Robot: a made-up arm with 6 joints.
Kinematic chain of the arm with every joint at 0, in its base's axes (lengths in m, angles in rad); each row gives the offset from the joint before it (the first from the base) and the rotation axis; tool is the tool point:
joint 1: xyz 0 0 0.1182 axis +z
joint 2: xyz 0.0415 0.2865 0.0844 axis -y
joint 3: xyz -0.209 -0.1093 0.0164 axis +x
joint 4: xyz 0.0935 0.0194 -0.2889 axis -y
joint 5: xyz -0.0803 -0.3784 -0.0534 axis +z
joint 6: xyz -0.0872 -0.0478 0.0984 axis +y
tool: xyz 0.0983 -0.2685 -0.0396
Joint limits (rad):
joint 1: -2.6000..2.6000
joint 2: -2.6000..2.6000
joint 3: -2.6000..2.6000
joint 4: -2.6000..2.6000
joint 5: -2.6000..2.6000
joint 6: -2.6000..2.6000
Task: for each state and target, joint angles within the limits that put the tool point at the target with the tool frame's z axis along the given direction. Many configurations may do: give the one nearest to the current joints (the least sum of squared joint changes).
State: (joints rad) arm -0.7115 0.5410 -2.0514 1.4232 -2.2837 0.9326
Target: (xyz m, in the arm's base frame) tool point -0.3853 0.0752 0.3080 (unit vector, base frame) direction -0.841 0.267 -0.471
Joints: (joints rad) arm -0.5039 1.1919 -2.3718 1.6340 -2.6000 0.6564
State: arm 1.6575 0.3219 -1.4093 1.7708 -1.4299 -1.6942
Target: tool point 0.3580 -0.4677 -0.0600 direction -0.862 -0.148 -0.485
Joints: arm 1.1726 -0.1437 -0.6188 1.4229 -1.4877 -1.1710
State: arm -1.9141 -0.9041 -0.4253 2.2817 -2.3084 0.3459
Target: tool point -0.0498 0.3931 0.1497 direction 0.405 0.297 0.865
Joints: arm -2.1562 -1.1550 -0.7184 1.8343 -2.6000 -0.3657
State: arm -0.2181 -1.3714 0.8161 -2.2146 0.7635 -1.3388
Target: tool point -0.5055 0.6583 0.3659 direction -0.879 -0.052 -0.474
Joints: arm 0.1335 -1.4781 1.6132 -2.4792 1.2637 -1.3066
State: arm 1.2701 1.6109 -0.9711 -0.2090 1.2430 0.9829
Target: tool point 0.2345 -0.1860 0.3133 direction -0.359 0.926 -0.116
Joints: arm 1.1591 1.9329 -0.8309 0.1530 1.9208 1.4169
